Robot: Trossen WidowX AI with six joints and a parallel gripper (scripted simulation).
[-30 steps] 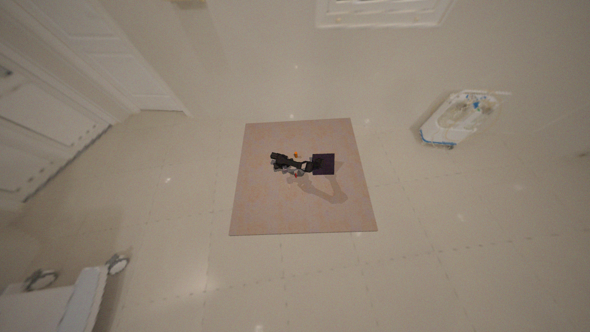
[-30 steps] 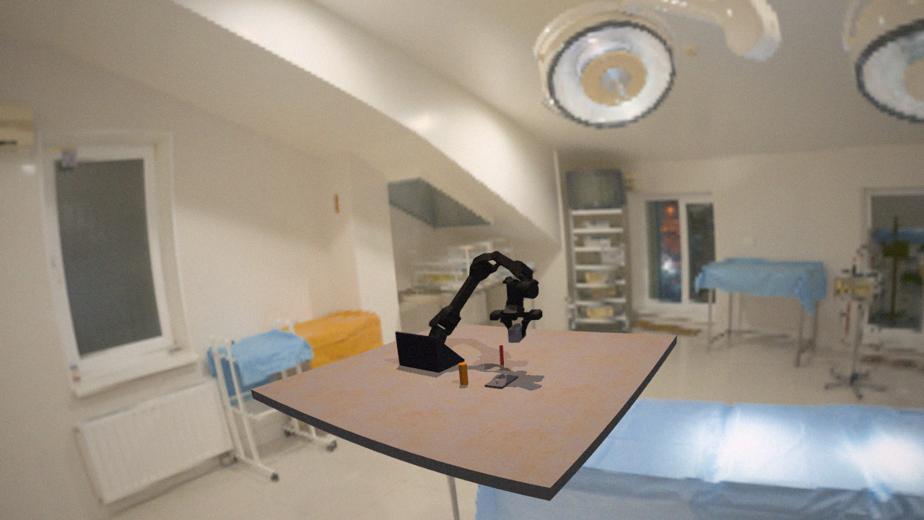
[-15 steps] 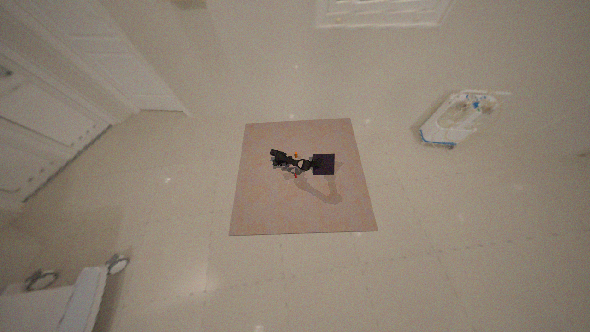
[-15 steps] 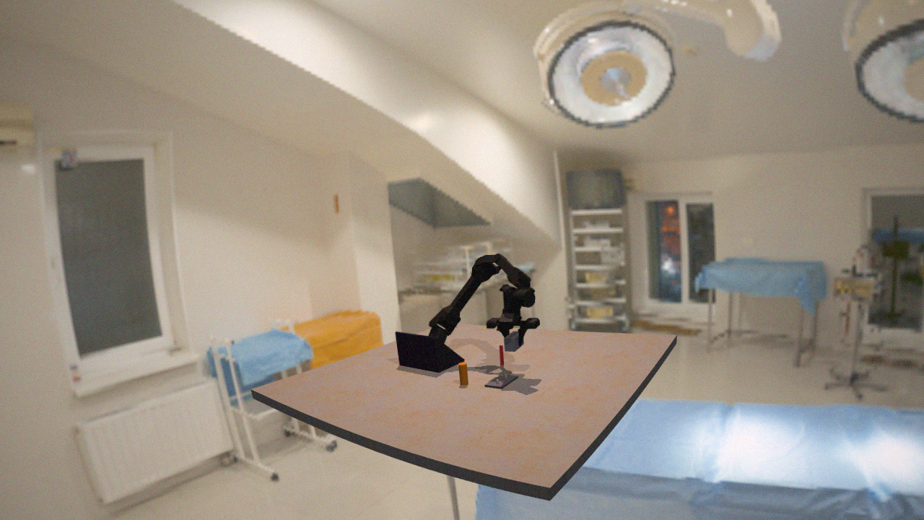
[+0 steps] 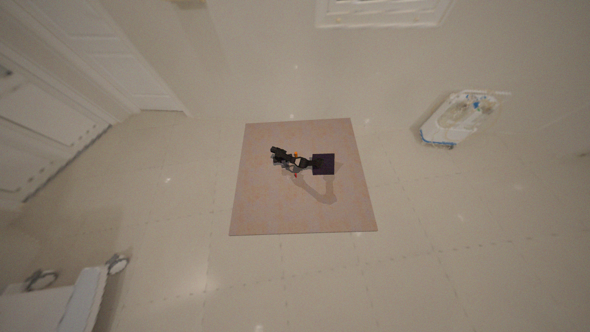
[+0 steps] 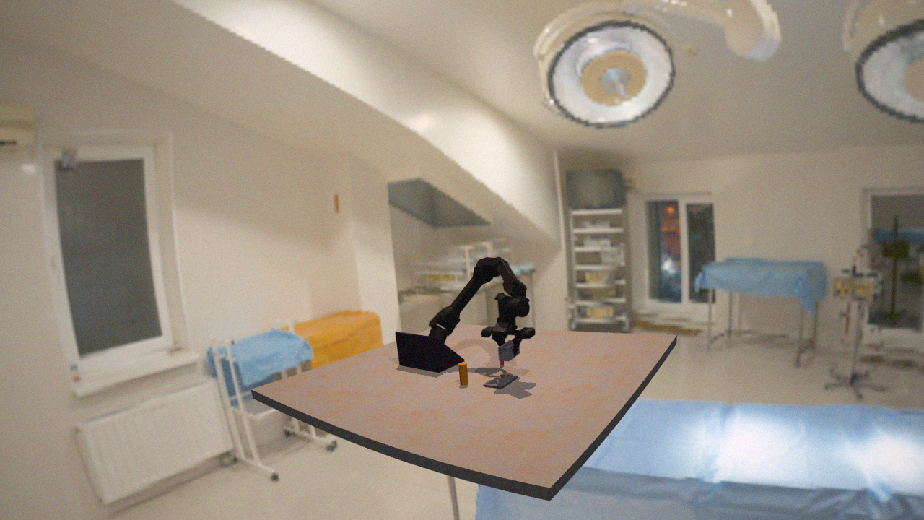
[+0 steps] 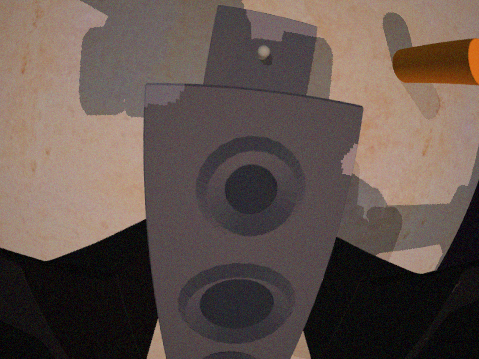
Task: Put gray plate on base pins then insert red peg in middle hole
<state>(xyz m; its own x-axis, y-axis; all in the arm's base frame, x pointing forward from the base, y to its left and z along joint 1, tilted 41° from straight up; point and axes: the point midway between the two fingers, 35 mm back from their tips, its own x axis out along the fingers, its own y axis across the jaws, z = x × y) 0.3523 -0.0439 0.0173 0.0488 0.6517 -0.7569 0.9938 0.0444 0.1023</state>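
Now: gripper tip 1 cm past the gray base, 5 cm to the left of it and 8 cm above it. From my gripper tip the other things lie so: orange peg (13 cm behind, 11 cm to the right, 5 cm below); then red peg (11 cm behind, 13 cm to the left, 5 cm below); then gray plate (3 cm above).
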